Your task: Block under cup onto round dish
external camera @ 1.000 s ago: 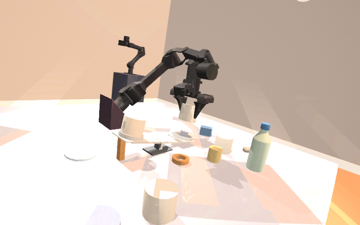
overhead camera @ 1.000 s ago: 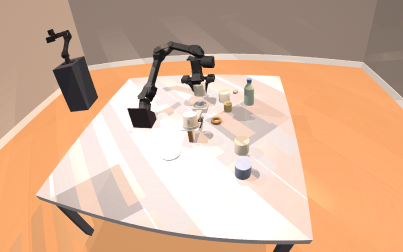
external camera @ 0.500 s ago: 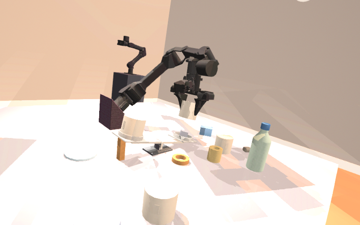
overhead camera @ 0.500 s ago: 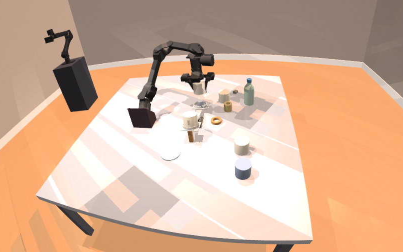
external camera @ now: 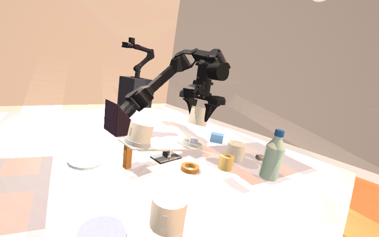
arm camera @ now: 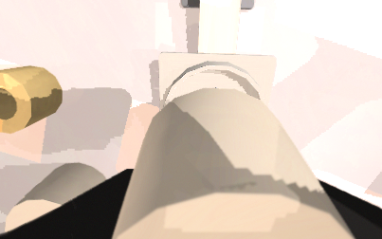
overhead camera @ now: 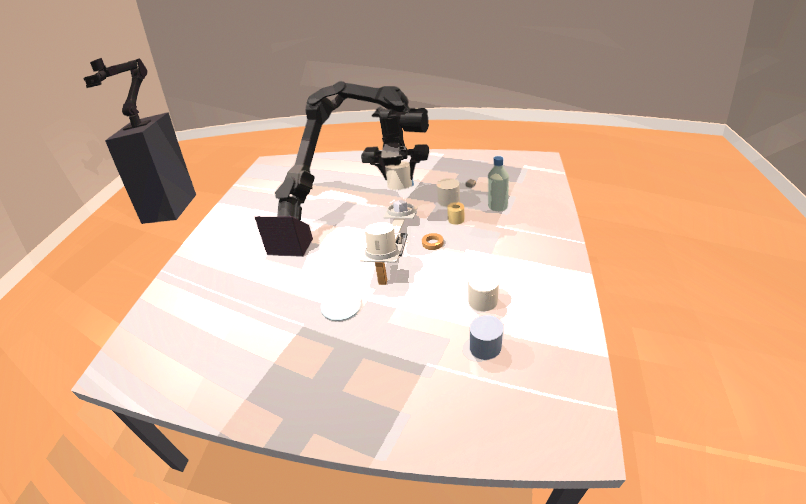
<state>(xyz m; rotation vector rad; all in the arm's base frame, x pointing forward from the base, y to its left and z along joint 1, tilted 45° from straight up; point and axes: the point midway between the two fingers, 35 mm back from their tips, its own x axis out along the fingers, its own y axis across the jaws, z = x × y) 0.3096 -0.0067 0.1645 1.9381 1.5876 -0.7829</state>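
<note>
The grey block is 90 mm below my gripper tip and 10 mm behind it. The rest, counted from my gripper tip: bottle 290 mm ahead, 40 mm to the left, 20 mm below; then blue block 210 mm to the left, 110 mm below, 10 mm behind; then yellow cylinder 160 mm ahead, 110 mm below, 30 mm to the right.
</note>
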